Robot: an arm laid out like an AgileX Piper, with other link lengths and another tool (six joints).
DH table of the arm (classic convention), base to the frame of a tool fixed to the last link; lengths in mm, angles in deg. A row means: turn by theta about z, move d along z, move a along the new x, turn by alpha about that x. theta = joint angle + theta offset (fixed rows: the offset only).
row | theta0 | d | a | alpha
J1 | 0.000 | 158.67 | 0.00 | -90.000
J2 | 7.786 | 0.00 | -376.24 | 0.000
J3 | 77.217 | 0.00 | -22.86 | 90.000
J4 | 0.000 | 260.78 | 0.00 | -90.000
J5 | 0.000 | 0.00 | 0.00 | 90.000
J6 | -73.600 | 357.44 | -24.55 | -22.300
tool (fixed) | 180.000 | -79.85 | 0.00 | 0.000
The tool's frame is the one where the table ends.
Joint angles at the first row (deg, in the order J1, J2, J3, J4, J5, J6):
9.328, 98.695, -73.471, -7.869, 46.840, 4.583
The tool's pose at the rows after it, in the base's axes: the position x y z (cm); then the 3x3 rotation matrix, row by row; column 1 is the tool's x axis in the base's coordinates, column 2 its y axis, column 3 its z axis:
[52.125, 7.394, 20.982], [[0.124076, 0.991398, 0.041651], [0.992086, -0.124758, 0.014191], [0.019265, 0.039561, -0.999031]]
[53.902, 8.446, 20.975], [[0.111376, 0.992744, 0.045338], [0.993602, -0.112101, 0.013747], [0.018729, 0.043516, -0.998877]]
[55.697, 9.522, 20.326], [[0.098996, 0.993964, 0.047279], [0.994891, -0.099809, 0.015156], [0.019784, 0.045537, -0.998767]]
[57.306, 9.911, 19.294], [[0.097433, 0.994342, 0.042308], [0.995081, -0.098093, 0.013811], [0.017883, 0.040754, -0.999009]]
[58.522, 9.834, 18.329], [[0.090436, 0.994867, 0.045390], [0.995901, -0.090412, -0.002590], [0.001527, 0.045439, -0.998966]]
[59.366, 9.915, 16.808], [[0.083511, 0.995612, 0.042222], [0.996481, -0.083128, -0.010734], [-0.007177, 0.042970, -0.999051]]
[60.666, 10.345, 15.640], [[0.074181, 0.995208, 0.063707], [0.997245, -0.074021, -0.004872], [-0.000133, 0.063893, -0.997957]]
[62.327, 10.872, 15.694], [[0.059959, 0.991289, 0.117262], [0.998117, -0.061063, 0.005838], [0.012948, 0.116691, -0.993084]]
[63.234, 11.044, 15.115], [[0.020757, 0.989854, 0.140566], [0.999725, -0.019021, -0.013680], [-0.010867, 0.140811, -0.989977]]
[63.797, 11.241, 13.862], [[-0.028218, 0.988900, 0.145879], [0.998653, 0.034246, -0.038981], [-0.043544, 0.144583, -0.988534]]
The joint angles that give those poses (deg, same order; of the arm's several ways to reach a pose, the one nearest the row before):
9.571, 101.395, -78.267, -7.915, 48.225, 4.583
10.428, 104.158, -82.317, -7.967, 49.314, 4.583
11.169, 107.256, -85.703, -7.935, 49.475, 4.582
11.243, 110.303, -88.613, -7.935, 49.628, 4.536
11.243, 112.458, -90.096, -8.984, 48.961, 4.536
11.243, 114.473, -90.363, -9.526, 47.469, 4.536
11.244, 116.341, -90.362, -9.653, 44.290, 4.537
11.243, 117.348, -90.362, -10.008, 40.093, 4.537
11.244, 118.478, -90.361, -11.134, 37.700, 2.915
11.244, 120.001, -90.363, -11.996, 35.981, 0.418

